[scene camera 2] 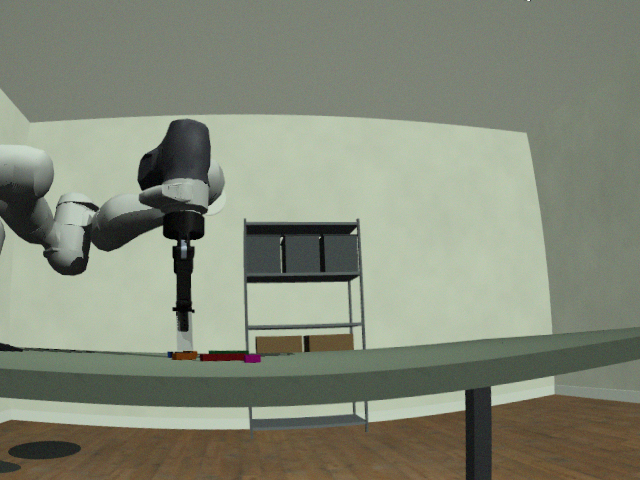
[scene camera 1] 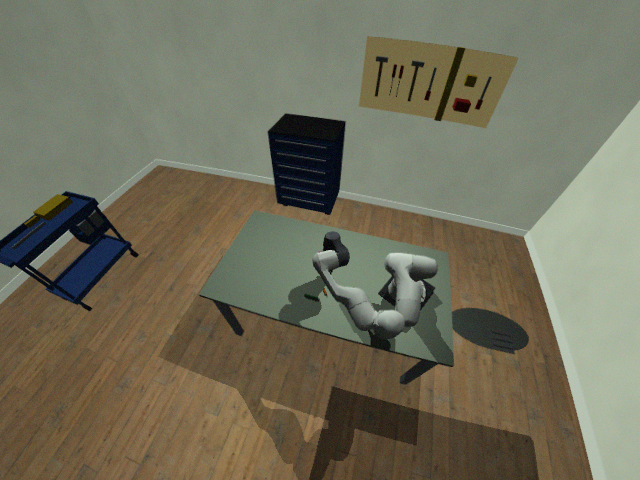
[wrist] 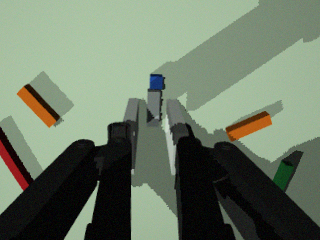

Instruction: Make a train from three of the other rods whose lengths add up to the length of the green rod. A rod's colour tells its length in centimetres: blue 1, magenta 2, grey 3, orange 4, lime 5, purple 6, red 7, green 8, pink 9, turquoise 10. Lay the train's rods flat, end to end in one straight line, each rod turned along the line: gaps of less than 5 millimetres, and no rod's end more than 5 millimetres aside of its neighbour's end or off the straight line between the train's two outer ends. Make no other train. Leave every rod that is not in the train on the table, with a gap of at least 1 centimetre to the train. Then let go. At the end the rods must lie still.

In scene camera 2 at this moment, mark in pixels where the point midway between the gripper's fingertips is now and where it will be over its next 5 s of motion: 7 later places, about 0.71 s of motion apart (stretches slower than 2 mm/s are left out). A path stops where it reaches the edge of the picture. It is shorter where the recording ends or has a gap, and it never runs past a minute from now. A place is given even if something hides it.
My gripper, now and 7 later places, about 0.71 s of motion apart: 184, 350; 185, 305; 183, 290; 184, 293; 185, 296; 186, 299; 187, 301; 187, 304
